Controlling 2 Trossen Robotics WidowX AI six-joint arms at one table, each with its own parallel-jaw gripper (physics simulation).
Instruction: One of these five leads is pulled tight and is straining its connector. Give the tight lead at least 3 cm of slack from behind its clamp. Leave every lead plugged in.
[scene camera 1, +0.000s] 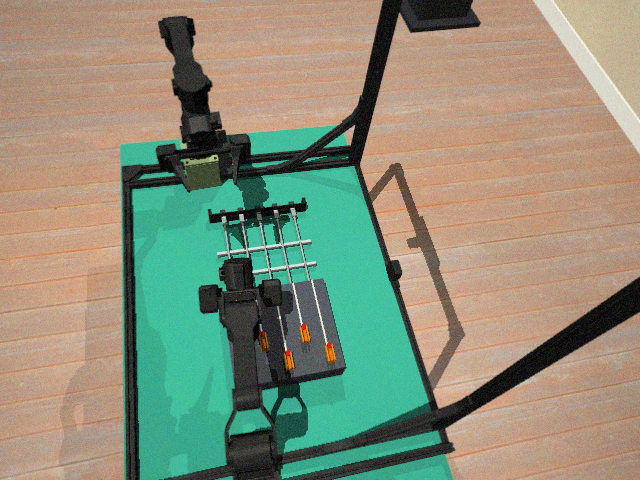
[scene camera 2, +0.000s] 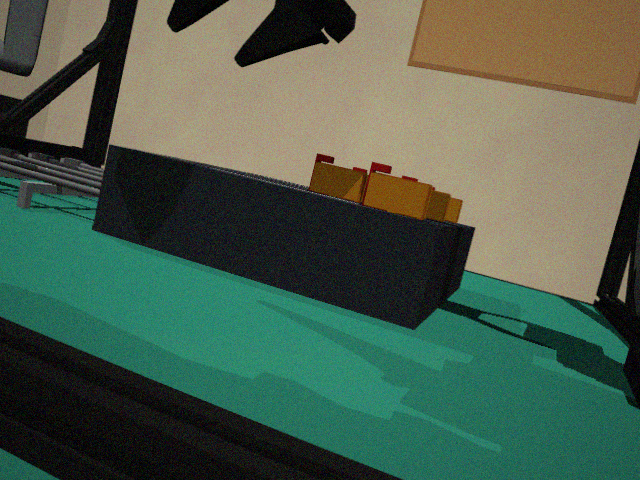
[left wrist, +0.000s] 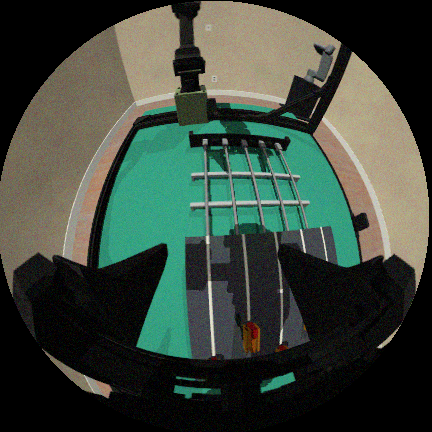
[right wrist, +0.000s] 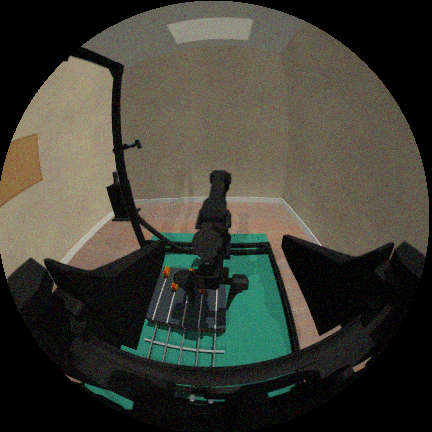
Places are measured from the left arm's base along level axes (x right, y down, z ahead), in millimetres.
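Pixels of known places: left gripper, between the fingertips: (scene camera 2: 207, 47) (left wrist: 224, 250) (right wrist: 209, 308); right gripper, between the fingertips: (scene camera 1: 212, 188) (right wrist: 224, 244); left arm's base, origin of its link: (scene camera 1: 254, 470); right arm's base, origin of its link: (left wrist: 190, 89).
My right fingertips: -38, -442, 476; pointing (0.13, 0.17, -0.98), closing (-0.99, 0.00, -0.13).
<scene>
For each thing: its top centre in the pictures, then the offset to it from my right fingertips, as dx, dy, dz. "spot": a spot on its surface instead. Level surfaces: height alone.
- far-right lead, a spot on its surface: (scene camera 1: 318, 310) spot: +235, +398, -122
- far-left lead, a spot on its surface: (left wrist: 210, 300) spot: +28, +398, -138
- black rail, a spot on its surface: (left wrist: 215, 138) spot: +32, +437, +226
- green table top, height of its surface: dy +464
Five thin leads, such as the far-right lead (scene camera 1: 318, 310) and the far-left lead (left wrist: 210, 300), run from grey plugs at a black rail (scene camera 1: 214, 215) (left wrist: 215, 138) across two white bars onto a dark block (scene camera 1: 330, 328) (scene camera 2: 258, 242) (left wrist: 194, 320). Orange clamps with red tops, such as one clamp (scene camera 1: 330, 352) (scene camera 2: 398, 195), stand on it. I cannot tell which lead is tight. My left gripper (scene camera 1: 239, 293) (scene camera 2: 207, 45) (left wrist: 224, 250) is open above the far-left leads, hiding parts of them in scene camera 1. My right gripper (scene camera 1: 211, 186) is open beyond the rail.
An olive box-shaped body (scene camera 1: 202, 173) (left wrist: 191, 107) shows at the right gripper. A black frame (scene camera 1: 129, 310) borders the green table top (scene camera 1: 175, 289), with an upright post (scene camera 1: 373, 77) at its far right corner. The dark block stands well above the table top in scene camera 2.
</scene>
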